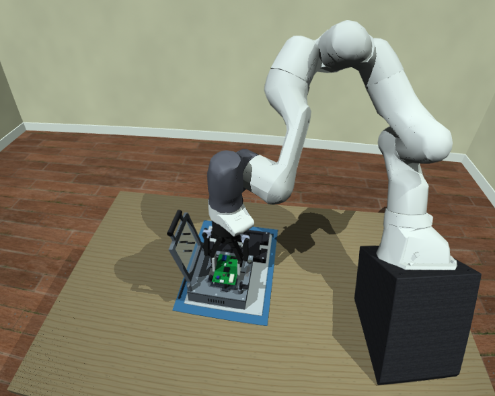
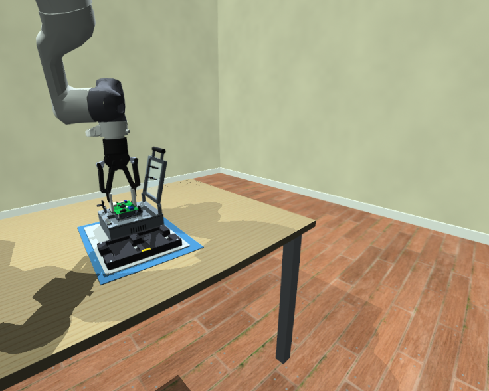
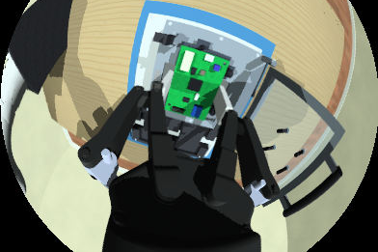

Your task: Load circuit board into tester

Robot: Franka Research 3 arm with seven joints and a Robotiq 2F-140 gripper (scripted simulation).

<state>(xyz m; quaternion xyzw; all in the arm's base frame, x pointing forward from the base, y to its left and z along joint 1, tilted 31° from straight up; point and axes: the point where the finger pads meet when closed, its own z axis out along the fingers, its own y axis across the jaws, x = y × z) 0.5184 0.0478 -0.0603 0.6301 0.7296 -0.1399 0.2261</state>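
The green circuit board lies 20 mm below my hand. Also, from my hand: lid 120 mm ahead, 10 mm to the left, 80 mm above.
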